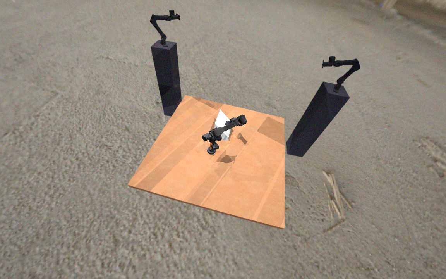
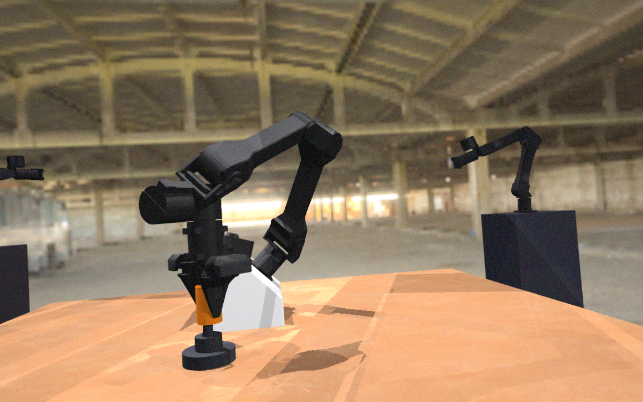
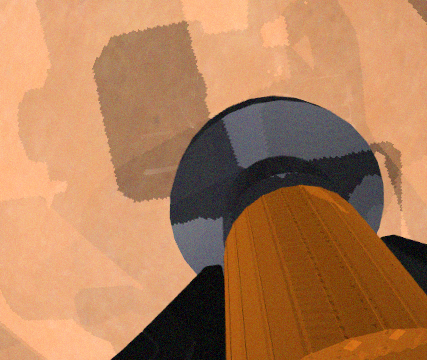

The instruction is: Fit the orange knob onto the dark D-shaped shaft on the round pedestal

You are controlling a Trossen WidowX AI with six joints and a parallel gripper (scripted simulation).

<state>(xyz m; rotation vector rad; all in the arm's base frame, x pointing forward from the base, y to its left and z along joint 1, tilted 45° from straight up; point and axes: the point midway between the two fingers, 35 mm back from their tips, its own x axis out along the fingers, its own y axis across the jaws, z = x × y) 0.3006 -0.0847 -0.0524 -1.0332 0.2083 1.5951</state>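
Now: gripper tip 20 mm below the knob. The rest, counted from my gripper tip: pedestal 40 mm below.
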